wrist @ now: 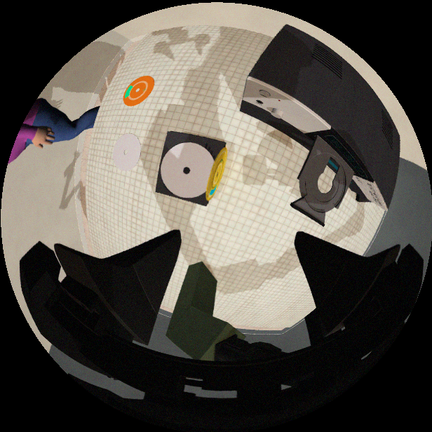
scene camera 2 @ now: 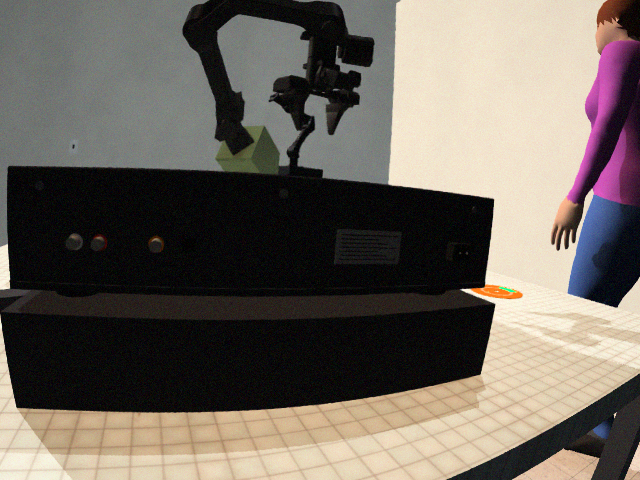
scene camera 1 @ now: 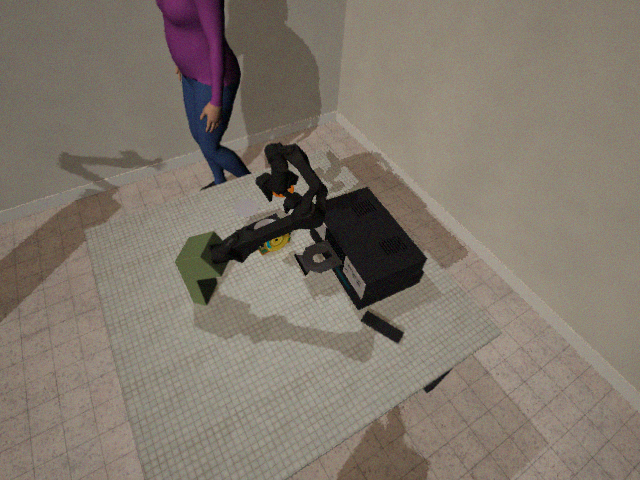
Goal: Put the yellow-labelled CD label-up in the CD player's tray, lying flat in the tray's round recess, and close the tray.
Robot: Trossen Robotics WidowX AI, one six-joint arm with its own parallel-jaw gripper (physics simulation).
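Frame: origin at the arm's base, x right, y back, z down, level; metres.
Seen in the pictures: gripper, fingertip midpoint: point(scene camera 2: 315, 132) point(scene camera 1: 278, 207); arm's base at its link origin: point(scene camera 2: 239, 141) point(scene camera 1: 217, 253).
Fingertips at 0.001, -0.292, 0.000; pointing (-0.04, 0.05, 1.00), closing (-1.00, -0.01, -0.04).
Pixels of each thing's middle, then the offset from my fingertips to it, as dx, dy, dz.
- yellow-labelled CD at the middle of its body: point(scene camera 1: 276, 239) -0.035, -0.010, +0.232
- orange CD at the middle of its body: point(scene camera 2: 496, 291) -0.281, -0.302, +0.291
- pale disc at the middle of its body: point(scene camera 1: 246, 208) -0.316, -0.090, +0.291
- black bar at the middle of its body: point(scene camera 2: 22, 298) point(scene camera 1: 382, 326) +0.528, +0.006, +0.281
The yellow-labelled CD point(scene camera 1: 276, 241) point(wrist: 217, 174) appears tilted at the right edge of a dark square case point(wrist: 163, 180) in the wrist view, its label facing the player side. A pale disc point(wrist: 180, 165) lies in that case. The CD player point(scene camera 1: 374, 242) point(scene camera 2: 248, 227) point(wrist: 300, 75) has its tray point(scene camera 1: 308, 256) point(wrist: 311, 182) out, with the round recess showing empty. My gripper point(scene camera 1: 279, 201) point(scene camera 2: 316, 131) point(wrist: 240, 237) is open and empty, high above the table, apart from the CD and the tray. The yellow CD and tray do not show in scene camera 2.
An orange CD point(scene camera 2: 497, 292) point(wrist: 138, 90) and another pale disc point(scene camera 1: 245, 207) point(wrist: 125, 142) lie on the table. A green block point(scene camera 1: 199, 263) point(scene camera 2: 258, 149) point(wrist: 200, 290) stands by my arm's base. A black bar point(scene camera 1: 381, 326) lies beside the player. A person point(scene camera 1: 209, 67) point(scene camera 2: 610, 144) stands past the table edge.
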